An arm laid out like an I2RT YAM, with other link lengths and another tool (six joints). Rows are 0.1 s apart.
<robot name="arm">
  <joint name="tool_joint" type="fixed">
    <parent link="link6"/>
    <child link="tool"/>
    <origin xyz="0.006 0.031 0.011" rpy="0 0.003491 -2.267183"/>
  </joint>
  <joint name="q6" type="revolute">
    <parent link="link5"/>
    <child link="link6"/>
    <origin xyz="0.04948 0 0.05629" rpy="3.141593 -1.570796 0"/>
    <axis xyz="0 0 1"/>
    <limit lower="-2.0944" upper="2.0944"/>
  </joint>
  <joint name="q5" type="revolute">
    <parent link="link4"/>
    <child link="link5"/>
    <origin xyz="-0.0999 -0.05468 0.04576" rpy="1.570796 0 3.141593"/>
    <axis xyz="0 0 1"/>
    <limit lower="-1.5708" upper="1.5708"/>
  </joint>
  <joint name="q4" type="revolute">
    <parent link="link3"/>
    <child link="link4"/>
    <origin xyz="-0.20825 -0.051 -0.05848" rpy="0 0 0"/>
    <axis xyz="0 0 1"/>
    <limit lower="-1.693" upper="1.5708"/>
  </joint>
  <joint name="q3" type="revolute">
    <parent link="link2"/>
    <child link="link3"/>
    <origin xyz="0.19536 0 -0.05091" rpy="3.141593 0 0"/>
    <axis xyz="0 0 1"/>
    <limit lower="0" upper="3.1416"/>
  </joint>
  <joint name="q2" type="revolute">
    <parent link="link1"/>
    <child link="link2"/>
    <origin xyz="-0.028 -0.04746 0.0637" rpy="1.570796 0 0"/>
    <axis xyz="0 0 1"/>
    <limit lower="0" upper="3.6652"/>
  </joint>
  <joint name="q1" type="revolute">
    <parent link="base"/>
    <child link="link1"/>
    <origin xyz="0 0 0.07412" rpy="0 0 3.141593"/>
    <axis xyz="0 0 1"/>
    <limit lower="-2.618" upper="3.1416"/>
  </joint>
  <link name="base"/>
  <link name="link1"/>
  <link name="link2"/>
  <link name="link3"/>
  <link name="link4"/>
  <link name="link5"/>
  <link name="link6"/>
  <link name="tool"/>
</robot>
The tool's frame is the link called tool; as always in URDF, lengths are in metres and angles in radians.
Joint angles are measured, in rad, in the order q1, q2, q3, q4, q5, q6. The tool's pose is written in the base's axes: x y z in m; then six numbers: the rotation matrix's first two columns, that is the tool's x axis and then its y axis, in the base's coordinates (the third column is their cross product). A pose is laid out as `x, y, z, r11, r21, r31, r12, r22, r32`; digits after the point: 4 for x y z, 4 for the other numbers.
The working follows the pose.
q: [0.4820, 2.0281, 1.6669, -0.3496, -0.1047, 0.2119]
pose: 0.3728, 0.2480, 0.1842, 0.7371, -0.6080, 0.2949, -0.2642, -0.6610, -0.7024
Where each joint sits with the arm in this pose, in the base's axes (m; each line is computed from the numbers above, not from the rounded line before):
q1: 0.0000 0.0000 0.0741
q2: 0.0028 0.0550 0.1378
q3: 0.1028 0.0499 0.3131
q4: 0.2643 0.2004 0.2872
q5: 0.3842 0.2115 0.2635
q6: 0.3823 0.2163 0.1887
the tool: 0.3728 0.2480 0.1842

